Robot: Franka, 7 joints.
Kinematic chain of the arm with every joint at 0, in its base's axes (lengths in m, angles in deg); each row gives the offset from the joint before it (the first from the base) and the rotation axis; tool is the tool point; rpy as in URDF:
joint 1: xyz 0 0 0.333 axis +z
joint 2: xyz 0 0 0 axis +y
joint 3: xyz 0 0 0.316 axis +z
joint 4: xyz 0.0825 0 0 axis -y
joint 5: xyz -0.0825 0 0.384 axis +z
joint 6: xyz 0 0 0 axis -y
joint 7: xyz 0.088 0 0 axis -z
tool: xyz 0 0 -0.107 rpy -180 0 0
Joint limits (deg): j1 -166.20..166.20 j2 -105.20..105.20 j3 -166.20..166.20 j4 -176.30..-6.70 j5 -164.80..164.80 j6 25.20..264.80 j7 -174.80..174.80
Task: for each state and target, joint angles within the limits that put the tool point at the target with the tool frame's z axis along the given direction. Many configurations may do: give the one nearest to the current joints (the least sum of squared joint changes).
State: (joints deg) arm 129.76 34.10 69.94 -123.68 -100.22 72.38 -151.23
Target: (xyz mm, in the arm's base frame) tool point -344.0 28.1 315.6 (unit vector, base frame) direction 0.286 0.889 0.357
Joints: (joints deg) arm 125.72 10.25 72.02 -147.05 -71.59 46.73 -151.23
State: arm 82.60 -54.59 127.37 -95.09 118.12 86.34 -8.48
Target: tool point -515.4 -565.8 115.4 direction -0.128 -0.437 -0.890
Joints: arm 85.63 -87.62 113.20 -68.20 105.03 124.35 -8.48
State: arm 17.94 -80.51 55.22 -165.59 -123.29 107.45 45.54
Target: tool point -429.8 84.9 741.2 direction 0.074 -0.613 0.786
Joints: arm 42.99 -98.01 49.03 -117.53 -107.45 91.84 45.54
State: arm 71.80 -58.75 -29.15 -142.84 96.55 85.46 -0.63
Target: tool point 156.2 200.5 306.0 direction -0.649 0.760 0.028
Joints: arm 58.60 -33.30 -35.43 -174.71 70.04 96.68 -0.63
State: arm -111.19 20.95 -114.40 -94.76 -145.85 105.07 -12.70
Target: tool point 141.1 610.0 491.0 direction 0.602 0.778 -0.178
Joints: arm -143.46 -9.54 -139.61 -106.57 -119.75 150.98 -12.70
